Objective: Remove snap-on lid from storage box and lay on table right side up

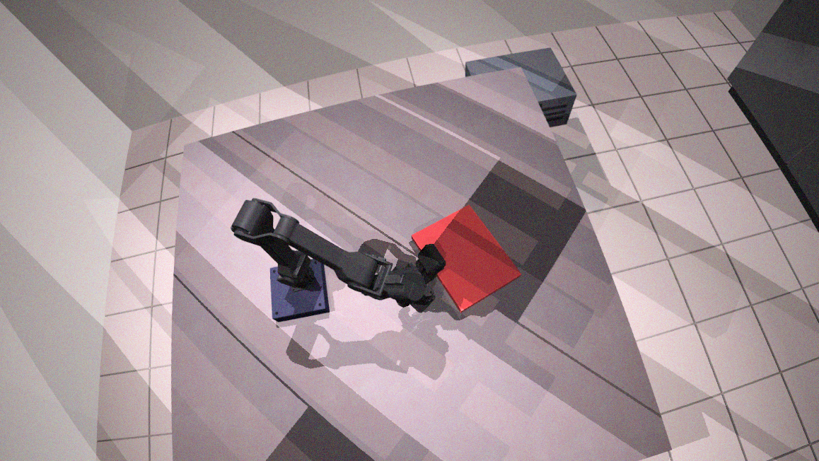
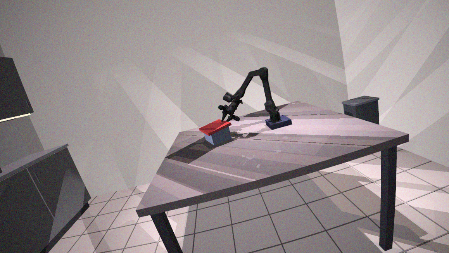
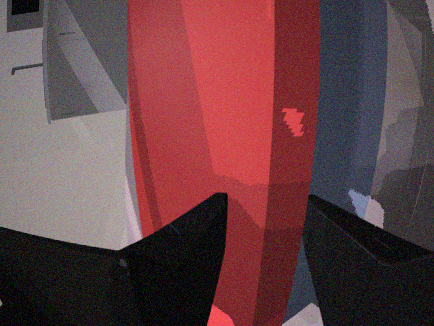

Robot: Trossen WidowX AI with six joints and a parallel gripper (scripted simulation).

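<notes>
The red lid lies 70 mm ahead of my gripper tip and 20 mm to the left of it. Round my gripper tip: storage box (70 mm ahead, 20 mm to the left, 60 mm below).
</notes>
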